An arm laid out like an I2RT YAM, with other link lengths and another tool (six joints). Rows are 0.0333 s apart.
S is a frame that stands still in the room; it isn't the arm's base.
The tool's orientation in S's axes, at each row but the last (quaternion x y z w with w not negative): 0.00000, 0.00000, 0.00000, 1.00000; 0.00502, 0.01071, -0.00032, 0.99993; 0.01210, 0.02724, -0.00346, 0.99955; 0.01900, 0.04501, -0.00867, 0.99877; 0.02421, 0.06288, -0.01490, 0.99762; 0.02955, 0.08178, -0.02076, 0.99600; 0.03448, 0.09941, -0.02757, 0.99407
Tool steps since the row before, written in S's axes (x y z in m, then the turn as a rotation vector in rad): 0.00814, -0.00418, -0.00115, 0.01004, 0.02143, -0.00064; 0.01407, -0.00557, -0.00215, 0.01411, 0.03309, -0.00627; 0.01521, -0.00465, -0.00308, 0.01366, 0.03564, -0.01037; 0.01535, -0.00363, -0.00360, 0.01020, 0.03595, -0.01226; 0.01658, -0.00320, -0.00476, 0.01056, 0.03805, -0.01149; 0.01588, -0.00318, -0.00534, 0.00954, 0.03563, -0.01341; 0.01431, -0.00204, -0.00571, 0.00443, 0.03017, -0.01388
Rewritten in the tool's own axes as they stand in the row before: 0.00814, -0.00418, -0.00115, 0.01004, 0.02143, -0.00064; 0.01412, -0.00558, -0.00179, 0.01422, 0.03304, -0.00630; 0.01538, -0.00461, -0.00213, 0.01398, 0.03548, -0.01048; 0.01567, -0.00347, -0.00207, 0.01070, 0.03566, -0.01268; 0.01713, -0.00287, -0.00249, 0.01091, 0.03780, -0.01198; 0.01665, -0.00273, -0.00249, 0.01030, 0.03523, -0.01388; 0.01524, -0.00151, -0.00263, 0.00566, 0.02945, -0.01494
